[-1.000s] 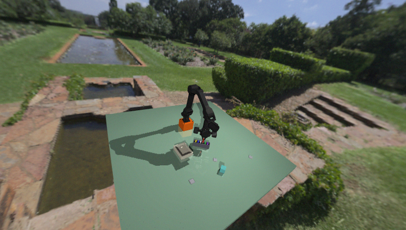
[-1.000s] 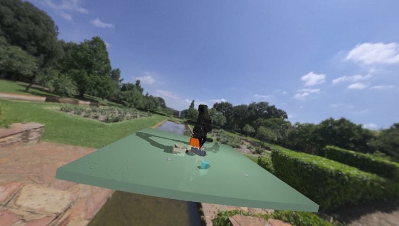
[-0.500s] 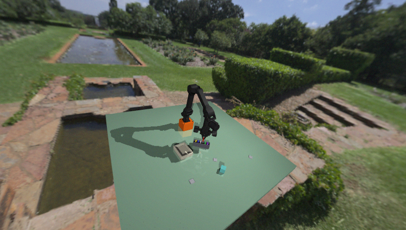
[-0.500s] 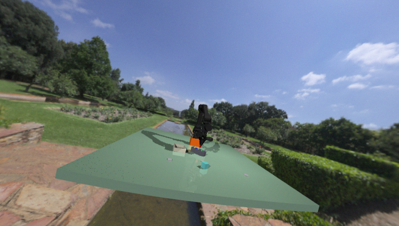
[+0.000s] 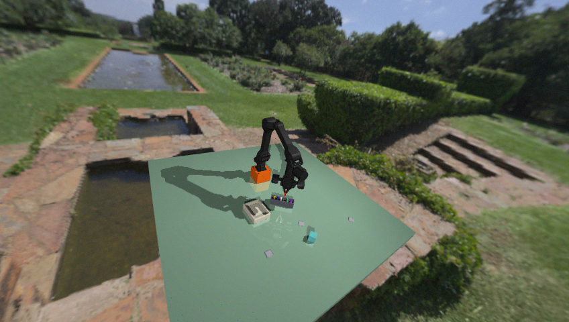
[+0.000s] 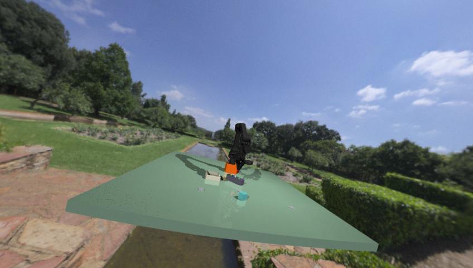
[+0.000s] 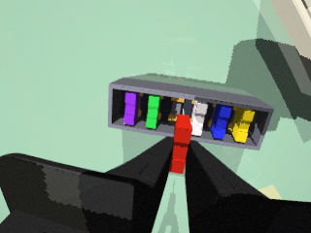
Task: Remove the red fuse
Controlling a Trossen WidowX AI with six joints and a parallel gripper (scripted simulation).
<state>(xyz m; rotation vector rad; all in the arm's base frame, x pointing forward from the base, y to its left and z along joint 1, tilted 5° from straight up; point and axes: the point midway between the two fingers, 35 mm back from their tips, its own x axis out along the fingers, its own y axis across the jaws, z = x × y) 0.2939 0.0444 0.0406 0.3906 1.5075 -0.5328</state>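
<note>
Now: the cream tray 180 mm to the right of my gripper tip, 90 mm below it and 10 mm ahead of it. The rest, counted from my gripper tip: red fuse: 10 mm below; white fuse: 70 mm below, 10 mm to the right, 10 mm behind; green fuse: 70 mm below, 20 mm to the left, 10 mm ahead.
</note>
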